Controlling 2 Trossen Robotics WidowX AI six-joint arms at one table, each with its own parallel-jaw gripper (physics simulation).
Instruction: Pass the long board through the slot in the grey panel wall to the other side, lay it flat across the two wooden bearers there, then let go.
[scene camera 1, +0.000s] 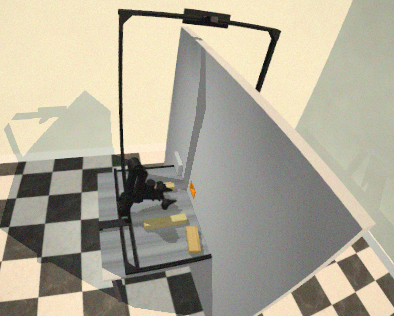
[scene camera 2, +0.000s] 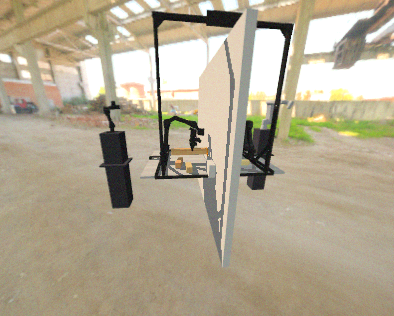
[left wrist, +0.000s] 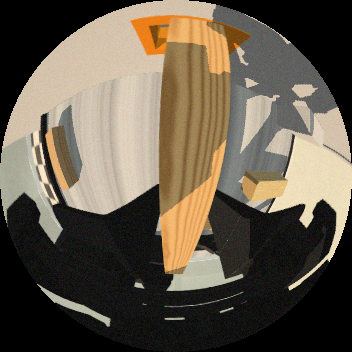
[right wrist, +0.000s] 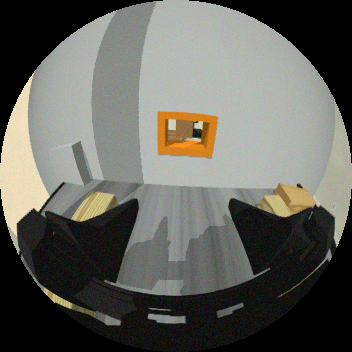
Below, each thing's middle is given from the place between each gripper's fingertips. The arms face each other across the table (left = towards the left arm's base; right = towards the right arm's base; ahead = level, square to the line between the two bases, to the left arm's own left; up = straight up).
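Scene:
Orange-framed slot (right wrist: 204, 147): 1 cm below my left hand and 18 cm to the right of it. My right gripper is 4 cm below the slot and 14 cm to the right of it.

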